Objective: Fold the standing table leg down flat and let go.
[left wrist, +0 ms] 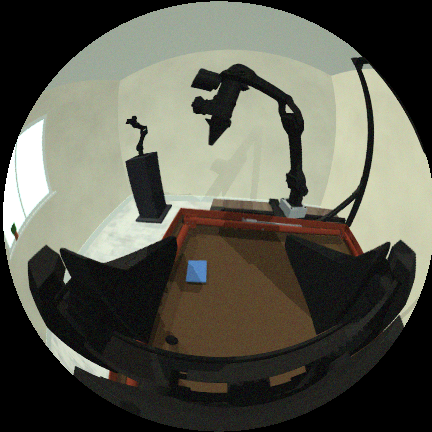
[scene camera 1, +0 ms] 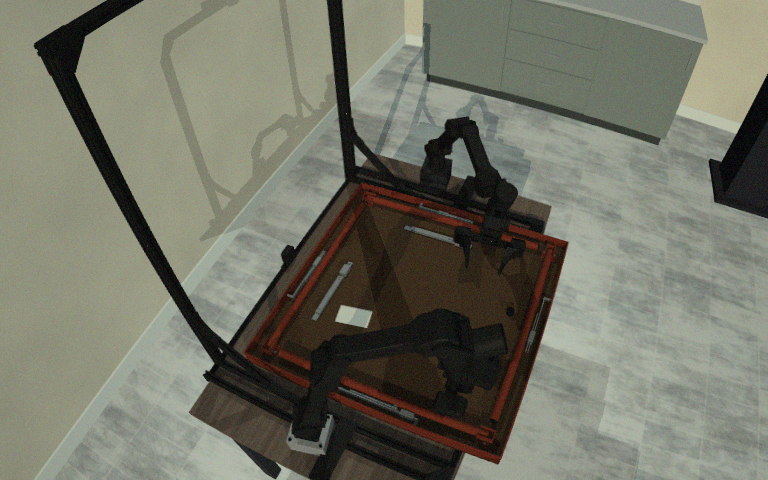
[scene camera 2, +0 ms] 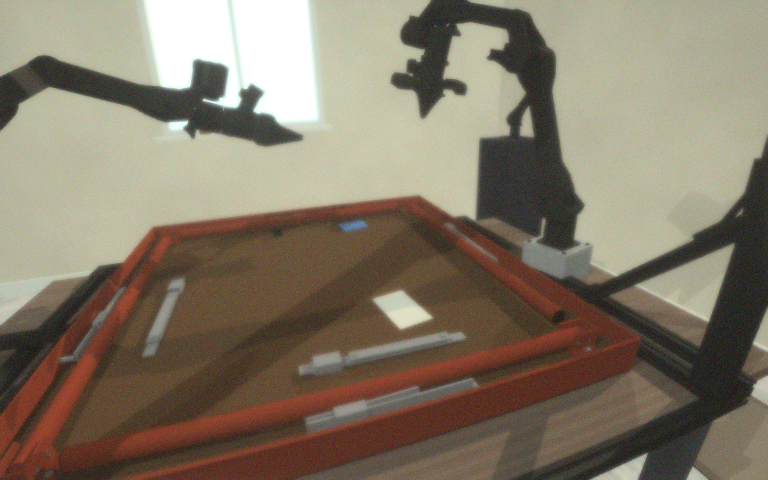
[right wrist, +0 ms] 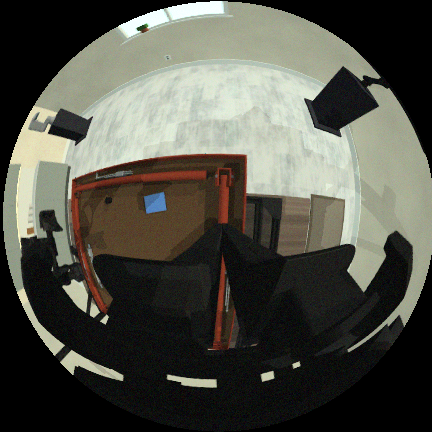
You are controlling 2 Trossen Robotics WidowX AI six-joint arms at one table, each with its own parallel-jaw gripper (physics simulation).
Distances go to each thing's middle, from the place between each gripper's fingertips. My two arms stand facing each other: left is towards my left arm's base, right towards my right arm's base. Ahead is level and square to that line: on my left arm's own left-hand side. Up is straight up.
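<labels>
White card (scene camera 2: 400,308): my left hand is well past it, slightly to the left of it and well above it. Going by its middle, the white card is nearer to my left hand than to my right hand.
The same white card and my right hand: the hand is well past the card, a good way to the right of it and well above it.
</labels>
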